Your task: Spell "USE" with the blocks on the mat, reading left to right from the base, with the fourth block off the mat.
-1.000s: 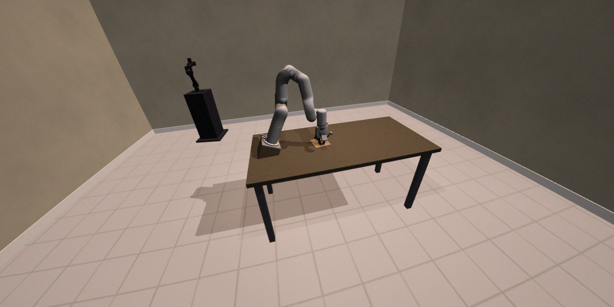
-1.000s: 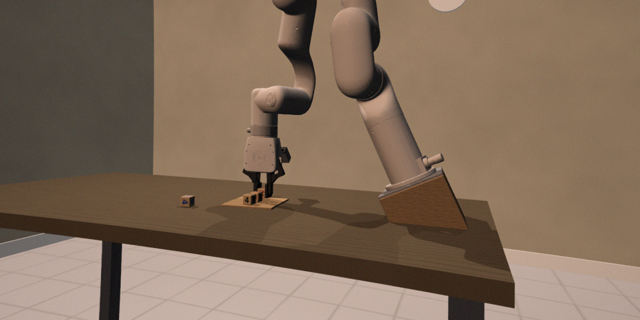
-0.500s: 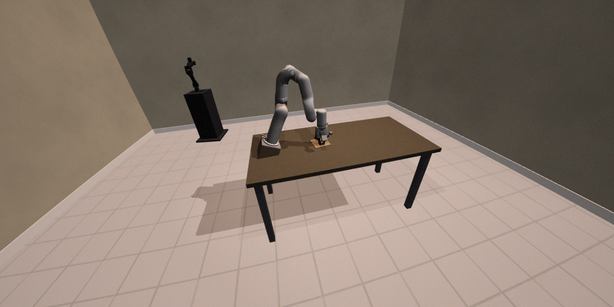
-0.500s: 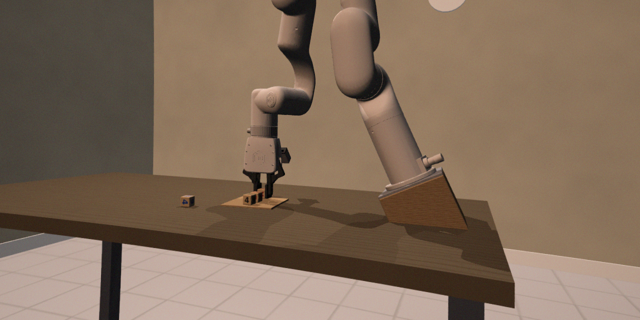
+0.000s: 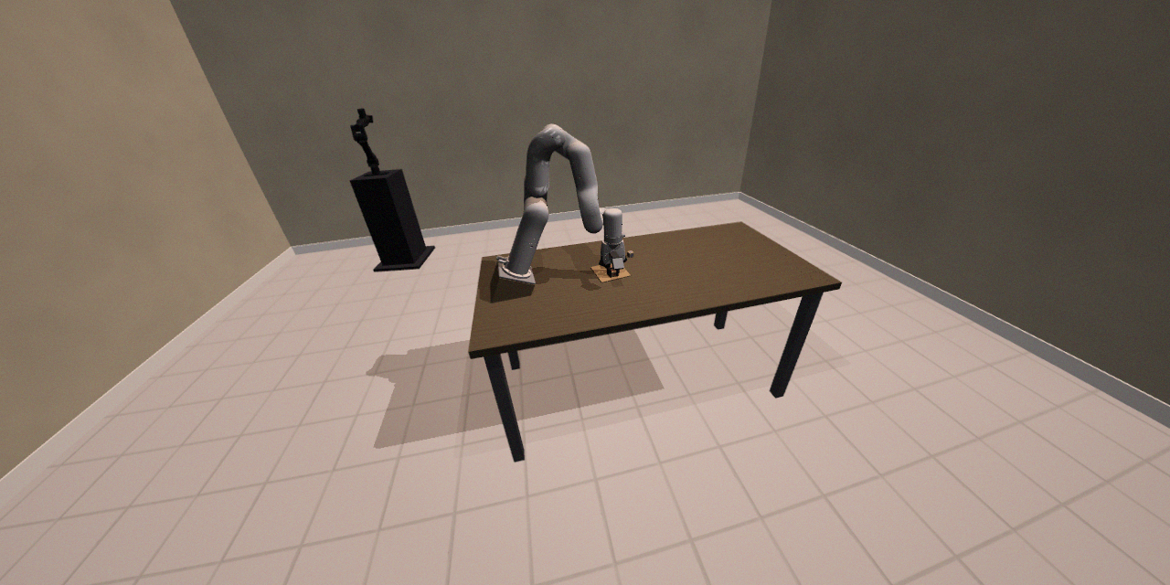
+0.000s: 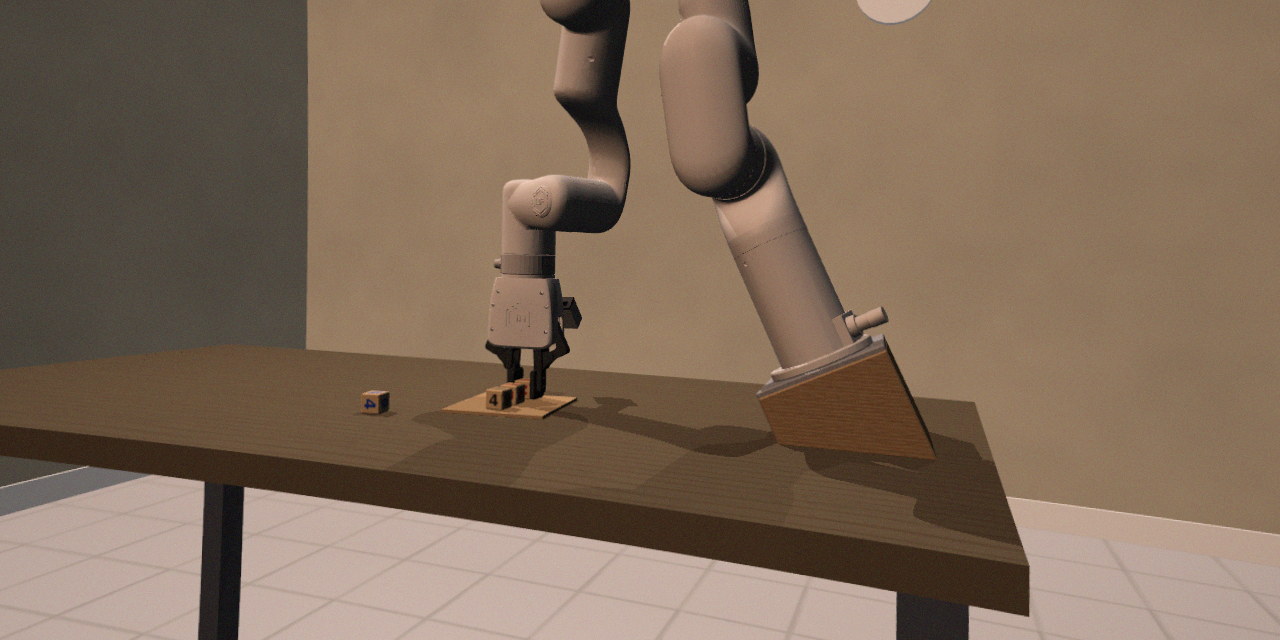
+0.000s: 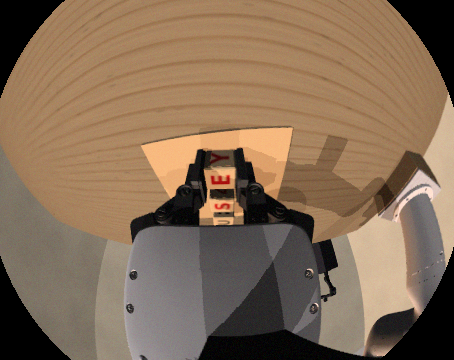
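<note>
Right now my hand is 40 mm to the right of the tan mat, 20 mm above it and 10 mm past it.
</note>
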